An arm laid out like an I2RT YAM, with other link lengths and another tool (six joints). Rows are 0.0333 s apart.
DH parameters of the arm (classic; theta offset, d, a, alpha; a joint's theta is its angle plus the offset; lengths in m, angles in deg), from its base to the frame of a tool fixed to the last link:
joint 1: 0 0.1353 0.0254 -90
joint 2: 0 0 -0.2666 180
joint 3: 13.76 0 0.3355 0
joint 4: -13.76 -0.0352 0.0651 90
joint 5: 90 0.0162 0 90
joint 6: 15 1.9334 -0.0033 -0.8
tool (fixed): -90 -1.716 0 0
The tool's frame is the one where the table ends.
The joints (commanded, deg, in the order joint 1, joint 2, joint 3, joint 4, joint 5, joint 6), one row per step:
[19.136, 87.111, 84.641, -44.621, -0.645, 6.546]
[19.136, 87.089, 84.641, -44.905, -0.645, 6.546]
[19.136, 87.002, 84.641, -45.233, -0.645, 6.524]
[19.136, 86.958, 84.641, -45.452, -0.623, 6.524]
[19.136, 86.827, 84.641, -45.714, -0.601, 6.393]
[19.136, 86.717, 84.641, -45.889, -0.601, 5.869]
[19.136, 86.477, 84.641, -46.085, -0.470, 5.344]
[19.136, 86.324, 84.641, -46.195, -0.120, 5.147]
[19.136, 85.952, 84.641, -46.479, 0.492, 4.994]
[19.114, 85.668, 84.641, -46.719, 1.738, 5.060]
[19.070, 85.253, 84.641, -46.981, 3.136, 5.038]
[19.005, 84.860, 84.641, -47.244, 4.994, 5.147]
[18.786, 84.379, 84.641, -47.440, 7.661, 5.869]
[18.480, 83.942, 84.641, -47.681, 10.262, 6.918]
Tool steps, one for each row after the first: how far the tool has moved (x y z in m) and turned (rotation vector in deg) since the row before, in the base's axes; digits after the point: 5 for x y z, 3 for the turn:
[-0.00100, -0.00035, -0.00078, -0.086, 0.248, 0.000]
[-0.00129, -0.00044, -0.00035, -0.093, 0.223, 0.016]
[-0.00080, -0.00037, -0.00036, -0.073, 0.160, -0.015]
[-0.00114, -0.00043, 0.00028, -0.141, 0.088, 0.082]
[-0.00086, -0.00007, 0.00042, -0.351, -0.059, 0.389]
[-0.00106, -0.00066, 0.00150, -0.408, -0.193, 0.302]
[-0.00030, -0.00142, 0.00101, -0.356, -0.170, -0.088]
[-0.00106, -0.00276, 0.00237, -0.497, -0.265, -0.297]
[0.00006, -0.00523, 0.00182, -0.815, -0.331, -0.908]
[-0.00016, -0.00608, 0.00300, -0.941, -0.487, -0.969]
[0.00029, -0.00801, 0.00301, -1.181, -0.553, -1.400]
[0.00128, -0.01259, 0.00448, -1.277, -0.822, -2.555]
[0.00096, -0.01330, 0.00423, -1.021, -0.724, -2.836]

